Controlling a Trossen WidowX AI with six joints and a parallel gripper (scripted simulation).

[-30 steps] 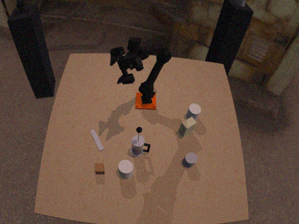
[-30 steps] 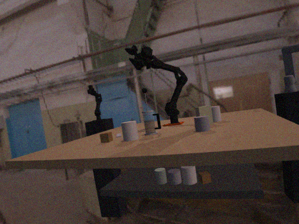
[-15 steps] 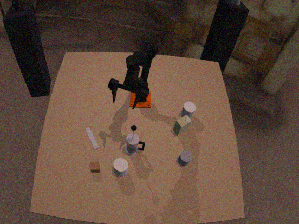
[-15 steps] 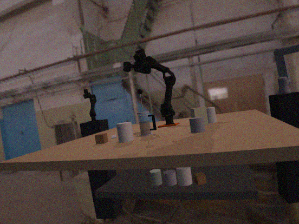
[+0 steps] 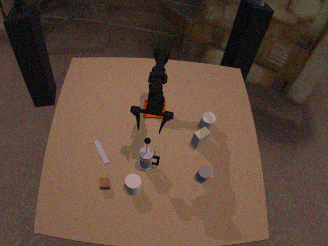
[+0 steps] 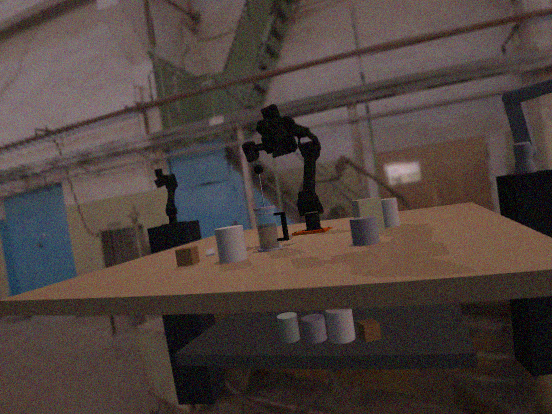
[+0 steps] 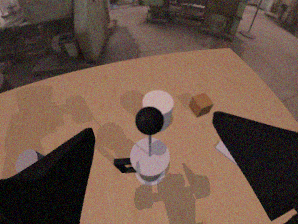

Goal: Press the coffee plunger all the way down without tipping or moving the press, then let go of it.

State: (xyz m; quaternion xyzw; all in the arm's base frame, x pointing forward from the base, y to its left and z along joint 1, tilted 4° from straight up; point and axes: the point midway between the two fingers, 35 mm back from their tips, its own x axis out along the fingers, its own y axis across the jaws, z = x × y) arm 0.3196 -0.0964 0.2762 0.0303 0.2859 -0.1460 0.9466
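Right now the coffee press is 3 cm ahead of my gripper tip, 1 cm to the left of it and 16 cm below it. Round my gripper tip: pale block 7 cm behind, 31 cm to the left, 23 cm below.
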